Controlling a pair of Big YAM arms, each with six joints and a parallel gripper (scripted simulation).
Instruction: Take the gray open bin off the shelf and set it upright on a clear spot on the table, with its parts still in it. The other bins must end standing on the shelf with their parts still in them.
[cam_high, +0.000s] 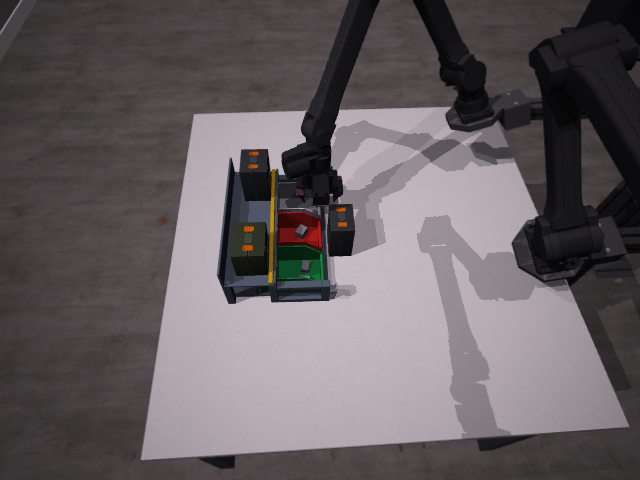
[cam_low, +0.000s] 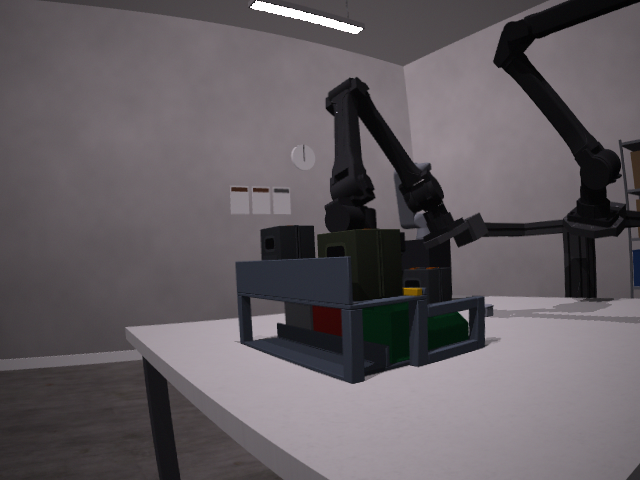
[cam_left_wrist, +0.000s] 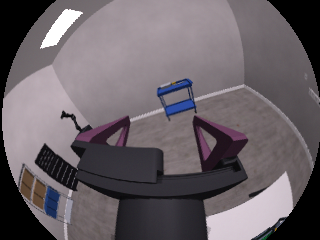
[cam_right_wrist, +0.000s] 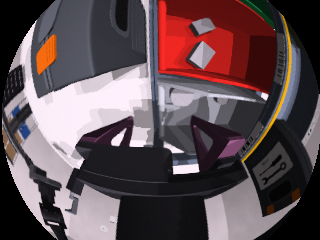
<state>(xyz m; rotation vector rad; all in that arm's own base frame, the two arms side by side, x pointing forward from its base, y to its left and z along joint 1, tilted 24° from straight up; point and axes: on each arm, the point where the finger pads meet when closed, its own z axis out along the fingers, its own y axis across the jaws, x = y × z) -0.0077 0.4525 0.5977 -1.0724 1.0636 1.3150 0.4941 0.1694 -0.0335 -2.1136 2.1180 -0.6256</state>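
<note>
My right gripper is now 80 mm short of the gray bin, 20 mm above it and 10 mm to the left of it. The rest, counted from my right hand: green bin (210 mm to the left, 110 mm ahead, 20 mm below); red bin (100 mm to the left, 100 mm ahead, 20 mm below); shelf (120 mm ahead, 100 mm to the left, 10 mm above).
</note>
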